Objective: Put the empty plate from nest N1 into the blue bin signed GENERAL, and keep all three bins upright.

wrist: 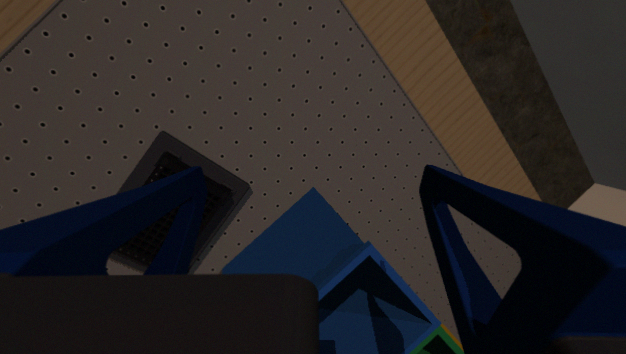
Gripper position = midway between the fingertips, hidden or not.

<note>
In view: my gripper (pixel 313 178) and a black plate (pixel 143 247).
</note>
